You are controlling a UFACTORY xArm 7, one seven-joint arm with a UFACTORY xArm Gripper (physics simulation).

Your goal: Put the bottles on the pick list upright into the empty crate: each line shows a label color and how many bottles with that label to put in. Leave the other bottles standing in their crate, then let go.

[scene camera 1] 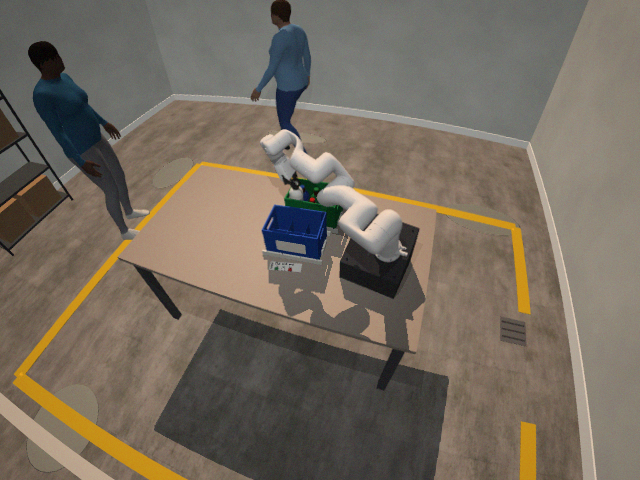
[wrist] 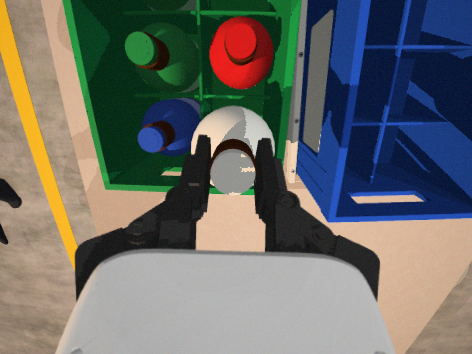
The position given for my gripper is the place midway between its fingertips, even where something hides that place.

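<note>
Through the wrist view I see my gripper (wrist: 233,152). There is a green bottle (wrist: 166,58) as well, and a blue bottle (wrist: 168,126). I also see a white bottle (wrist: 234,130), together with a red bottle (wrist: 241,51).
</note>
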